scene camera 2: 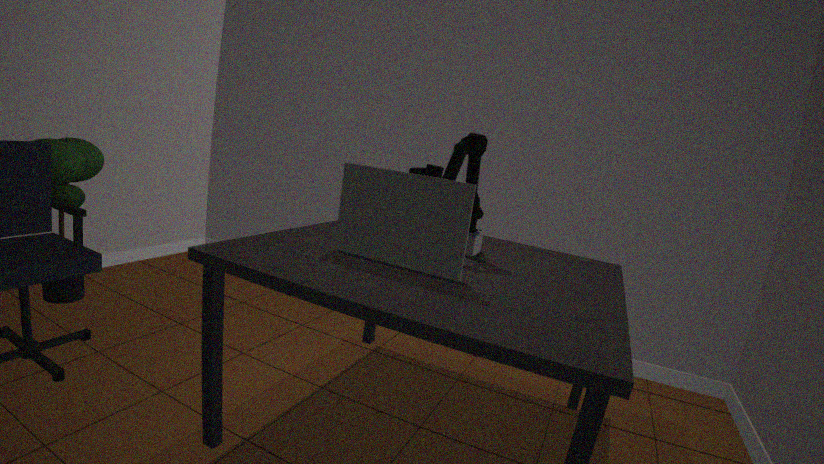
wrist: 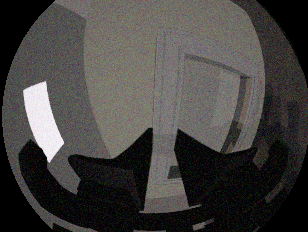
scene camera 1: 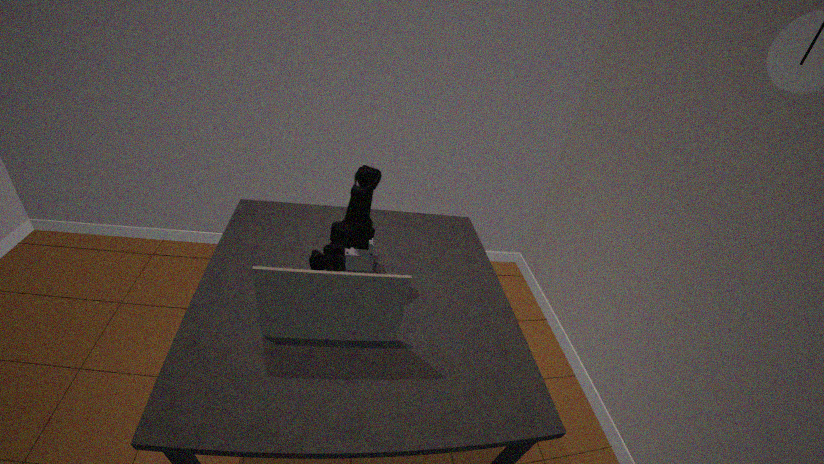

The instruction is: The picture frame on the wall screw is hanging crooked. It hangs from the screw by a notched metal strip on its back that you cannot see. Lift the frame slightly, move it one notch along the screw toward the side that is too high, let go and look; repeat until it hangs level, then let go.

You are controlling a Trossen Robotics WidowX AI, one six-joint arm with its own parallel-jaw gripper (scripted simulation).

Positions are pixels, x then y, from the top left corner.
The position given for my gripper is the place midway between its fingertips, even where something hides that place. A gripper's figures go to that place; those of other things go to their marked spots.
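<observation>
My gripper point(wrist: 162, 132), 10 cm from the lens. Picture frame point(wrist: 202, 87), 11 cm from the lens. Wall panel point(wrist: 119, 50), 11 cm from the lens.
</observation>
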